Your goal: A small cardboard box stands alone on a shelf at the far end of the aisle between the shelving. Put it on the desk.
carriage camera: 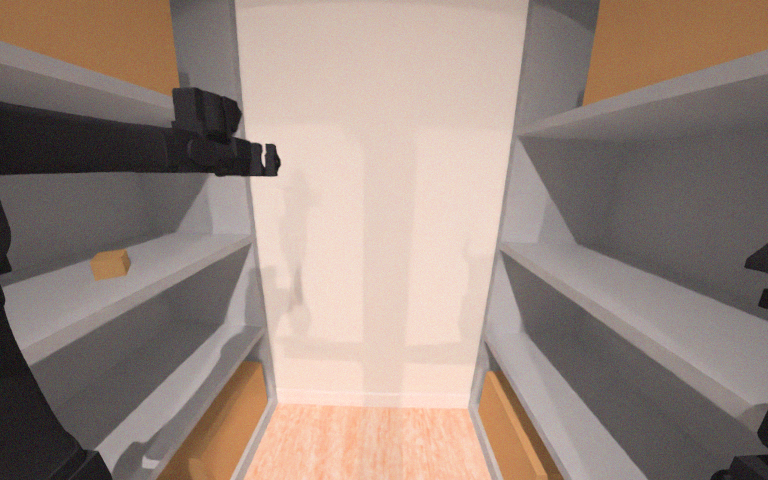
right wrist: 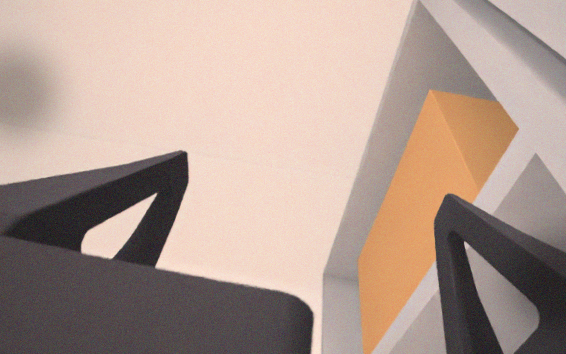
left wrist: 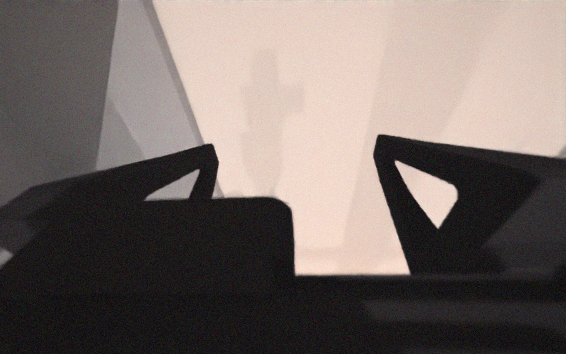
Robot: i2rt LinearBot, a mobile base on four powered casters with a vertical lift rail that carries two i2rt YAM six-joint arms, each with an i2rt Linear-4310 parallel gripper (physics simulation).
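Note:
The small cardboard box (carriage camera: 110, 264) stands alone on the middle shelf (carriage camera: 186, 250) of the left shelving in the carriage view. My left gripper (carriage camera: 270, 160) (left wrist: 293, 148) is open and empty. In the carriage view it appears above and to the right of the box, in front of the far wall. The box does not show in the left wrist view. My right gripper (carriage camera: 757, 280) (right wrist: 312, 186) is open and empty, partly in the carriage view at the right edge, far from the box. The desk does not show in any view.
Large cardboard boxes stand on the upper left (carriage camera: 84, 39), upper right (carriage camera: 679, 45) (right wrist: 415, 200), lower left (carriage camera: 226, 413) and lower right (carriage camera: 509, 424). Right shelving (carriage camera: 640, 294) faces the left one. A pale wall (carriage camera: 385, 226) closes the aisle. The left arm reaches across above the box's shelf.

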